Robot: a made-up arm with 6 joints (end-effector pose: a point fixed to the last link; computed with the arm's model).
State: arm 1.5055 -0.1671 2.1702 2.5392 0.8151 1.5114
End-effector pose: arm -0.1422 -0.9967 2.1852 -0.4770 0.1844 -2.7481
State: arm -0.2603 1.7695 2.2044 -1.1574 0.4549 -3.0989
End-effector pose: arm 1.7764 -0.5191 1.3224 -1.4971 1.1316 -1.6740
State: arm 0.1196 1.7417 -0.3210 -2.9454 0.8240 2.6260
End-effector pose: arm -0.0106 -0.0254 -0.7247 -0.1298 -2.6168 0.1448
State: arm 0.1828 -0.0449 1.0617 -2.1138 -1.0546 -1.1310
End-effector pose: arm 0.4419 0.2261 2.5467 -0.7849 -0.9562 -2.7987
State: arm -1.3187 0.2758 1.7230 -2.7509 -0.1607 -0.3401
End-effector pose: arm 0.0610 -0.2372 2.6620 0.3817 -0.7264 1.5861
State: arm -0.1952 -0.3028 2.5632 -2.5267 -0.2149 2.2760
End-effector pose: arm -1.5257 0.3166 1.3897 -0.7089 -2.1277 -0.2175
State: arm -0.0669 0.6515 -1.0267 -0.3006 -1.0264 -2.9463
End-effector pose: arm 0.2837 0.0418 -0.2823 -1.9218 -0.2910 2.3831
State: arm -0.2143 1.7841 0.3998 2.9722 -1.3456 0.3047
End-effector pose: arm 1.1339 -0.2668 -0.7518 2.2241 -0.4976 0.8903
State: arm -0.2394 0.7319 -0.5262 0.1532 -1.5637 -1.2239
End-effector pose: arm 0.8115 -0.2289 -0.1845 -1.1679 -2.3614 1.0065
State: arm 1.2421 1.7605 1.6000 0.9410 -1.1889 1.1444
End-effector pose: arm 0.7289 1.8685 0.3794 -3.0365 0.5954 -0.2149
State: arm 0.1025 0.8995 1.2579 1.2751 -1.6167 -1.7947
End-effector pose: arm 1.6790 0.0275 1.5586 0.9364 0.6184 -0.8738
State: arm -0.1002 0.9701 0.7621 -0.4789 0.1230 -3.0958
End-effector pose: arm 1.9911 -0.1853 0.8229 -2.8372 0.7721 -1.0581
